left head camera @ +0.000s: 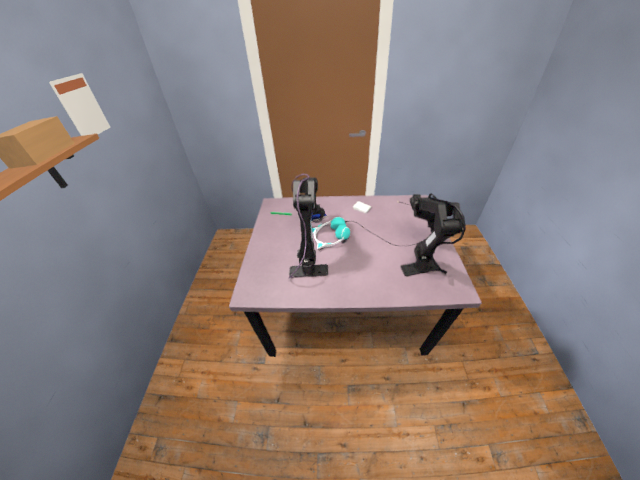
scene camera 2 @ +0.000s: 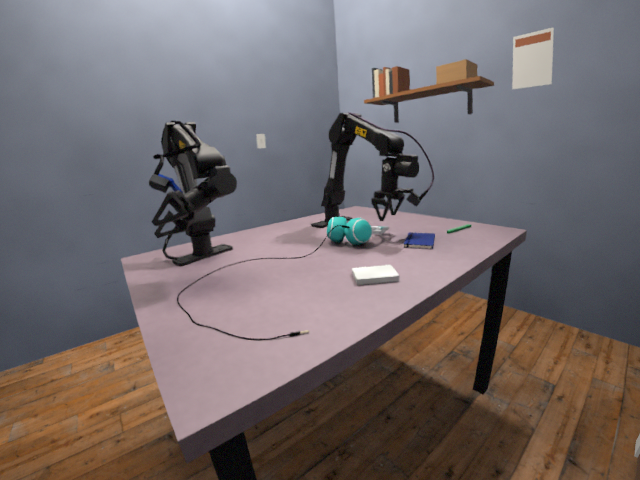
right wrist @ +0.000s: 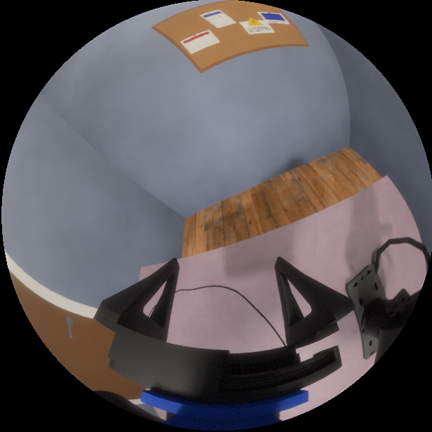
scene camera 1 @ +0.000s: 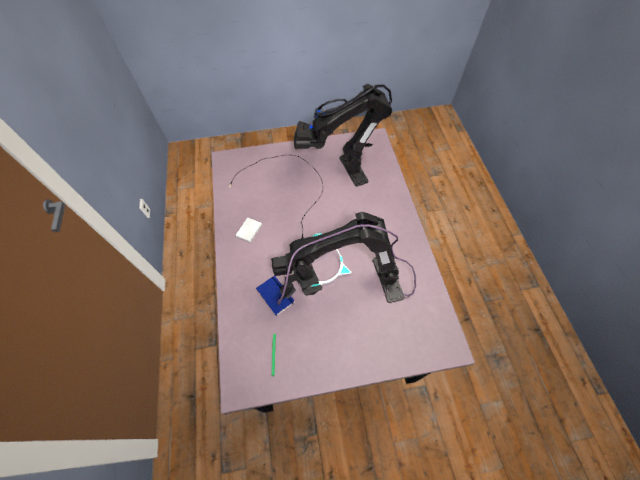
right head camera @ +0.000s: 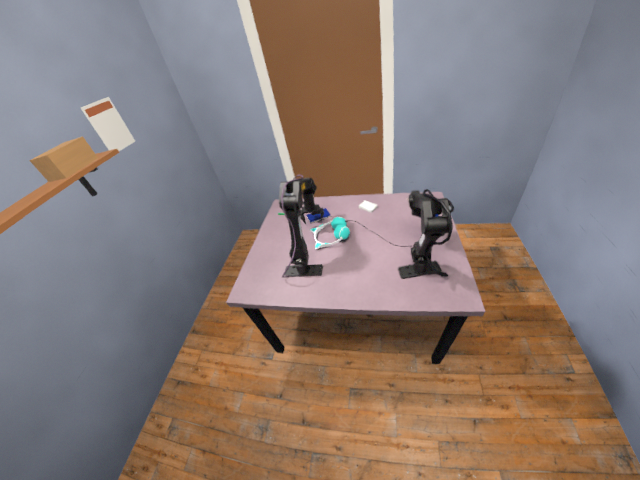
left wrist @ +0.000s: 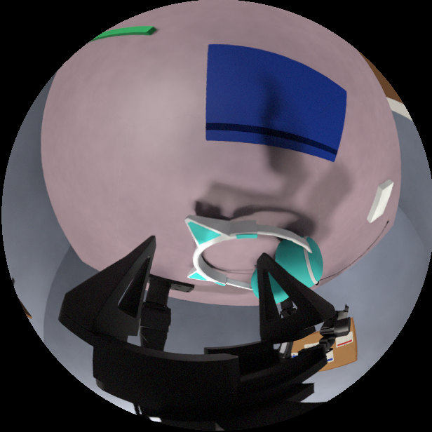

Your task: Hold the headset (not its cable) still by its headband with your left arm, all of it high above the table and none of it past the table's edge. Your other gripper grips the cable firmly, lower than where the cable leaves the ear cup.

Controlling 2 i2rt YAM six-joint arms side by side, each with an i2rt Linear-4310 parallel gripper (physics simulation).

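Note:
The headset (left head camera: 342,231) (right head camera: 341,232) (scene camera 1: 344,270) (scene camera 2: 358,231) (left wrist: 300,260) lies on the table, with teal ear cups and a white cat-eared headband. Its thin black cable (scene camera 1: 322,186) (scene camera 2: 258,257) (right wrist: 215,286) runs from an ear cup in a wide curve over the table to a plug. My left gripper (scene camera 2: 387,215) (left wrist: 211,250) is open and empty, pointing down above the table near the headband. My right gripper (scene camera 2: 156,228) (right wrist: 226,263) is open and empty, raised above the table by its own base, apart from the cable. In scene camera 1 the left arm hides the ear cups partly.
A blue notebook (scene camera 1: 268,291) (scene camera 2: 419,239) (left wrist: 275,95) lies near the headset. A white box (scene camera 1: 249,229) (scene camera 2: 374,274) and a green pen (scene camera 1: 273,354) (scene camera 2: 459,228) also lie on the table (scene camera 2: 289,289). A wall shelf (scene camera 2: 429,91) shows in scene camera 2.

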